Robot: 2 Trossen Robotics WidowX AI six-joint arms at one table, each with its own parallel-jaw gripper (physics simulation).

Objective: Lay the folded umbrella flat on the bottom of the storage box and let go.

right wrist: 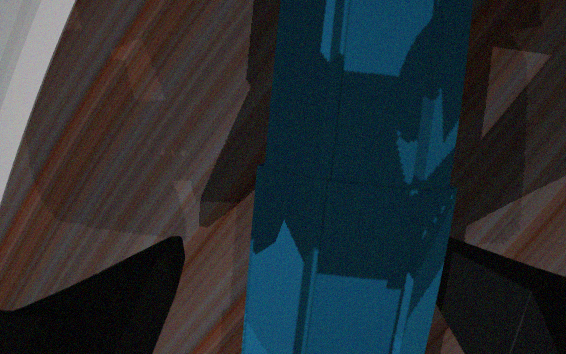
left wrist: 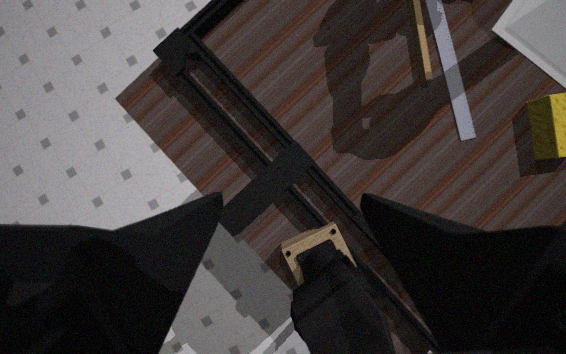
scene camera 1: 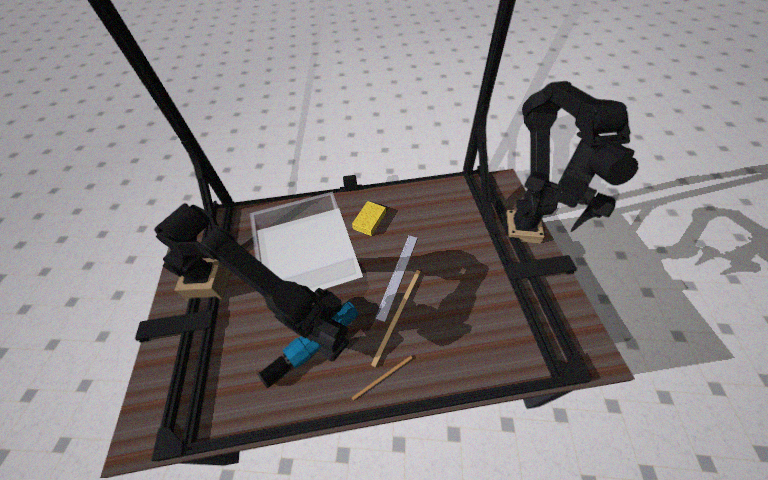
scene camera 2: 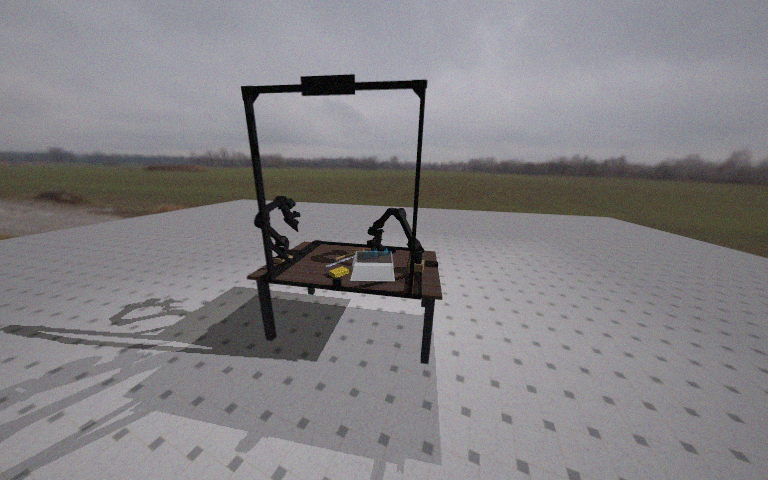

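The folded blue umbrella with a black handle lies flat on the wooden table, in front of the storage box. The clear storage box with a white bottom stands at the back left and holds nothing. My right gripper is open and low over the umbrella's middle, with a finger on each side of it. My left gripper is open and empty, raised beyond the table's right edge near its own base.
A yellow block lies right of the box. A grey flat strip and two wooden sticks lie right of the umbrella. Black frame posts and rails edge the table.
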